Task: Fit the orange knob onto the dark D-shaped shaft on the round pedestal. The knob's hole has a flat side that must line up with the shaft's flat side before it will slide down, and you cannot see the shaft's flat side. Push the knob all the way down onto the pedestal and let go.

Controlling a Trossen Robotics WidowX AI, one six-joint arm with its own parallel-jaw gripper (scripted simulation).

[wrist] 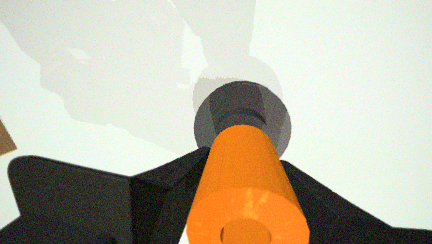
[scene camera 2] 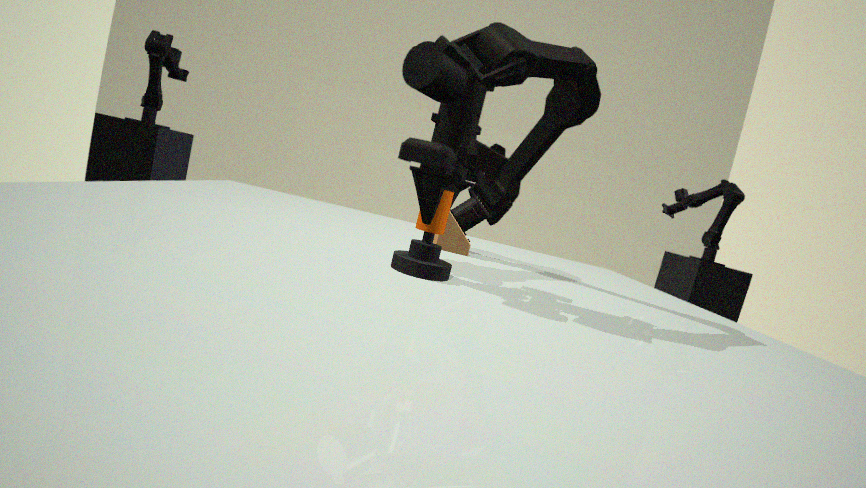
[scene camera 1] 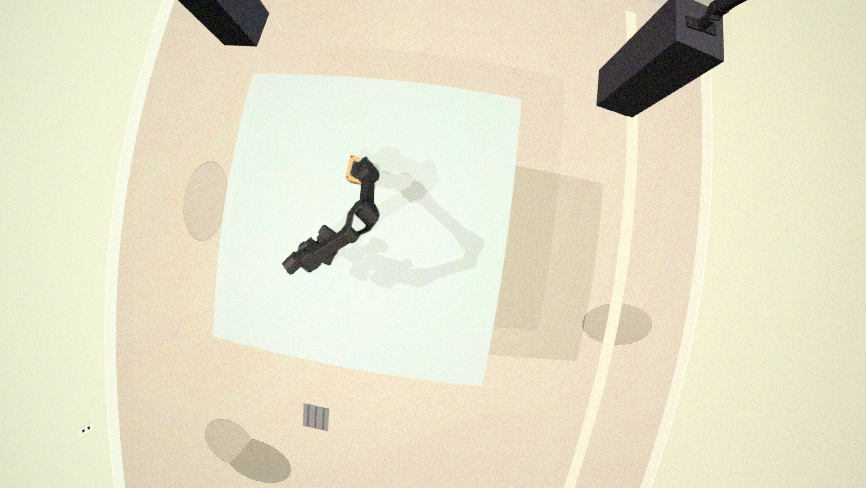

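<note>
You'd find my gripper (scene camera 2: 431, 224) (wrist: 242, 160) in this scene, and there's an orange knob (scene camera 2: 438, 224) (wrist: 243, 186) here as well. I can also see a dark round pedestal (scene camera 2: 422, 261) (wrist: 249, 103).
</note>
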